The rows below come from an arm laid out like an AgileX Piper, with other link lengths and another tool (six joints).
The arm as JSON. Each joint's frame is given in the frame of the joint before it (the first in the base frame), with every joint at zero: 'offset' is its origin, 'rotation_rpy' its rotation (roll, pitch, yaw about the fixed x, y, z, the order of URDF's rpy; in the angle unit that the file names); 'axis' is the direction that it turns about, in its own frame. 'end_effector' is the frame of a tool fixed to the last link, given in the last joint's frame.
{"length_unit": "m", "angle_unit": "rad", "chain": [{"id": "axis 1", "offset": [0.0, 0.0, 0.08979], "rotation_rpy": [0.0, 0.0, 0.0], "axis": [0.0, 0.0, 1.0]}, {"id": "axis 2", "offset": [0.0, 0.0, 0.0], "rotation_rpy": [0.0, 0.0, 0.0], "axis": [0.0, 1.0, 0.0]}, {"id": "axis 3", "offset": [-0.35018, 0.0, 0.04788], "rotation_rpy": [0.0, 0.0, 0.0], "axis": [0.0, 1.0, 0.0]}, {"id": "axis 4", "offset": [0.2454, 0.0, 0.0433], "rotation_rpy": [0.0, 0.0, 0.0], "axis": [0.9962, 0.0, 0.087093]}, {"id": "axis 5", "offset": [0.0, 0.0, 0.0], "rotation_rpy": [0.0, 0.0, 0.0], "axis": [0.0, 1.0, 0.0]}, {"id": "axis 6", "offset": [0.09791, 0.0, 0.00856], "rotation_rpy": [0.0, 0.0, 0.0], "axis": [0.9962, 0.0, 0.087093]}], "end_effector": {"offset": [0.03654, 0.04, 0.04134], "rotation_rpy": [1.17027, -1.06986, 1.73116]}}
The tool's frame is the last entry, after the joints.
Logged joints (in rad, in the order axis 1, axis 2, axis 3, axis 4, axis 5, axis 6), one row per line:
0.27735 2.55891 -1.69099 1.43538 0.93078 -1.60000
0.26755 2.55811 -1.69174 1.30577 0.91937 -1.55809
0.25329 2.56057 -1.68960 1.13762 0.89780 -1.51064
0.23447 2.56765 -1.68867 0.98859 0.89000 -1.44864
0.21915 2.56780 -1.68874 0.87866 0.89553 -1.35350
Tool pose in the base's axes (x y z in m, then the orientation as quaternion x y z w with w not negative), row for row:
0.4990 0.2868 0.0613 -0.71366 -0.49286 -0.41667 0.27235
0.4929 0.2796 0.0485 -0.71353 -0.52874 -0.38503 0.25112
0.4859 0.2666 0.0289 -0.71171 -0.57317 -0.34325 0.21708
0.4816 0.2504 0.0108 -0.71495 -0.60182 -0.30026 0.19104
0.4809 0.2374 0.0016 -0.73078 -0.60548 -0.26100 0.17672
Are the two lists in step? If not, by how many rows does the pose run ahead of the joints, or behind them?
They are in step.
